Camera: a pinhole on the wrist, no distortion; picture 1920 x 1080 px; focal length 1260.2 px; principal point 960.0 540.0 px. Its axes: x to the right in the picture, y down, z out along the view. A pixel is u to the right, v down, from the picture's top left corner.
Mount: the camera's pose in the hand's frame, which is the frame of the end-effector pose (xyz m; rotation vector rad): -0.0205 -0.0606 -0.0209 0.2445 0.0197 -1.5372
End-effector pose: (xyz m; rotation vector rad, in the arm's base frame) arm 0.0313 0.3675 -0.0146 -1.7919 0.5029 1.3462
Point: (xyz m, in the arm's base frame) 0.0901 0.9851 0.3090
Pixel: 1838.5 298.6
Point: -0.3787 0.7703 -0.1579
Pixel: 339.9 911.0
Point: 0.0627 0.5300 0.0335
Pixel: 1455.7 812.6
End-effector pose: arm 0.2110 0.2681 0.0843 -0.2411 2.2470 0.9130
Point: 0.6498 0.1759 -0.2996
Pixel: 1847.5 517.2
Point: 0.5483 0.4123 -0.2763
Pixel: 1173.5 761.3
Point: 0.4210 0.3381 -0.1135
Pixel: 1102.4 716.6
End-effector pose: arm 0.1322 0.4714 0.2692 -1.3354 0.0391 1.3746
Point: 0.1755 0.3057 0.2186
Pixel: behind the camera
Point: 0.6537 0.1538 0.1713
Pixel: behind the camera
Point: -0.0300 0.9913 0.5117
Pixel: 1113.0 1043.5
